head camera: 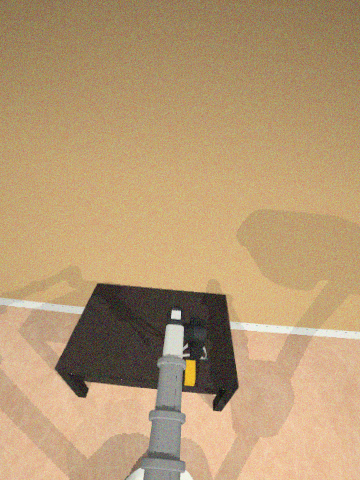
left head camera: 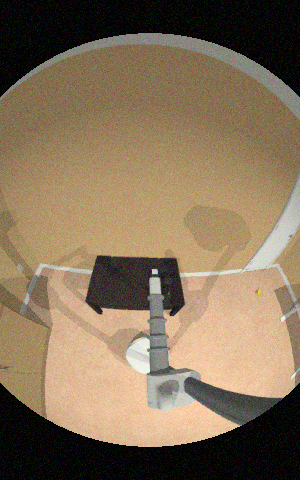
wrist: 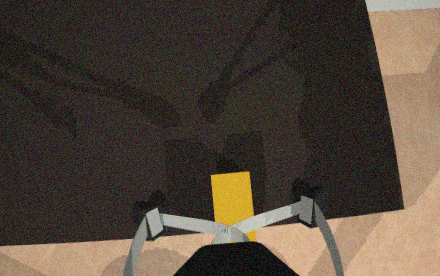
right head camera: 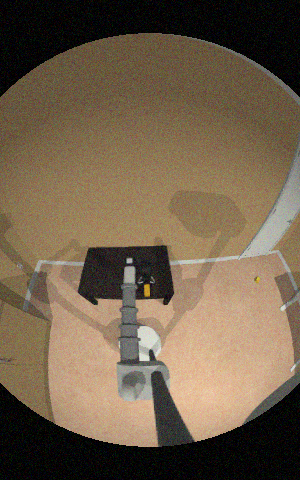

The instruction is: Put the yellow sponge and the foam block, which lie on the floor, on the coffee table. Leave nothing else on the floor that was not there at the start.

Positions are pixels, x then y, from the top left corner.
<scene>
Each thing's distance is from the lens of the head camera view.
dark coffee table (head camera: 119, 337): 126 cm
</scene>
